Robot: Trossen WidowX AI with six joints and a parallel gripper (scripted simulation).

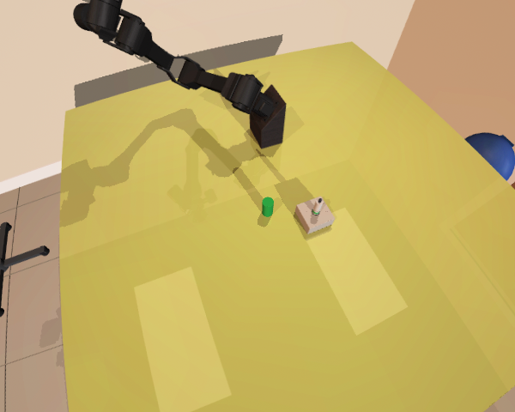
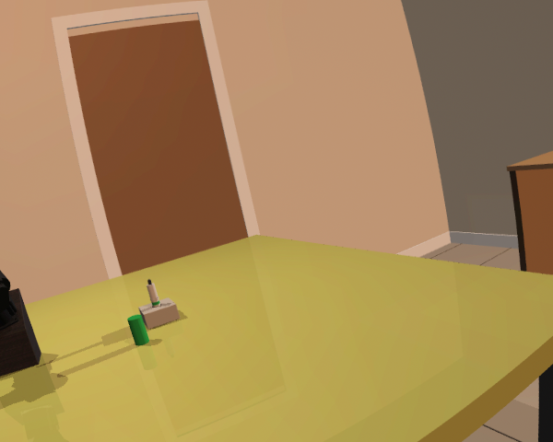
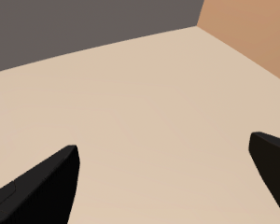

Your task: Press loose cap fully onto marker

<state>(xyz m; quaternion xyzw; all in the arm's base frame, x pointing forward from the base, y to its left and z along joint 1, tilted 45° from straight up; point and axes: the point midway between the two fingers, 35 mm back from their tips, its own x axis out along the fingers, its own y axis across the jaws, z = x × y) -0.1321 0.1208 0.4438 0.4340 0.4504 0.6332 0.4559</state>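
The green cap is 440 mm ahead of my gripper tip, 70 mm to the left of it and 490 mm below it. The rest, counted from my gripper tip: holder block (520 mm ahead, 160 mm to the left, 500 mm below); then marker (520 mm ahead, 160 mm to the left, 450 mm below).
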